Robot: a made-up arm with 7 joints.
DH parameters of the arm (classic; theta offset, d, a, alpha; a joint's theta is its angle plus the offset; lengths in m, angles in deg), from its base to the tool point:
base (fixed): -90 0.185 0.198 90
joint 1: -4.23 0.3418 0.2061 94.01
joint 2: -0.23 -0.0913 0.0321 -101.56
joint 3: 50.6 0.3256 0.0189 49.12
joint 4: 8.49 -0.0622 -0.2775 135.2
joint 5: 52.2 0.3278 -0.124 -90
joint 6: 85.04 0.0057 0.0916 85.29
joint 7: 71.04 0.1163 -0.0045 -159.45
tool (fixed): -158.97 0.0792 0 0
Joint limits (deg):
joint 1: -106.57..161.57
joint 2: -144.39..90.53
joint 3: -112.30..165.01
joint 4: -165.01..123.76
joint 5: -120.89..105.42
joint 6: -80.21..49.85
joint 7: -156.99..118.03
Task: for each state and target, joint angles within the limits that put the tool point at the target. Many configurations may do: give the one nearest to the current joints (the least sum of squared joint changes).
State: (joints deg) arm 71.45 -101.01 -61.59 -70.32 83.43 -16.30 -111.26
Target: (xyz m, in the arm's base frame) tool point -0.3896 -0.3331 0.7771
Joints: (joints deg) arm 31.61 -112.32 -68.69 -60.49 94.02 -2.19 -113.83
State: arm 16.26 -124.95 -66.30 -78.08 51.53 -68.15 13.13
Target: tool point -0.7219 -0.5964 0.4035
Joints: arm -1.87 -98.72 -28.75 -57.37 49.00 -73.37 12.40
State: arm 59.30 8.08 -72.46 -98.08 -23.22 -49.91 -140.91
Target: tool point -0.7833 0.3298 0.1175
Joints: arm 115.00 43.67 -85.24 -118.98 -24.41 -36.48 -138.11
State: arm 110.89 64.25 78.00 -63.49 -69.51 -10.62 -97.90
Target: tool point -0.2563 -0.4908 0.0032
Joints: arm 115.05 84.42 67.80 -80.87 -62.88 -2.04 -96.69
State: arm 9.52 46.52 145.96 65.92 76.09 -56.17 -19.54
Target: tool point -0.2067 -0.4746 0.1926
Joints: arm 4.77 56.93 140.66 61.28 67.43 -67.52 -22.95
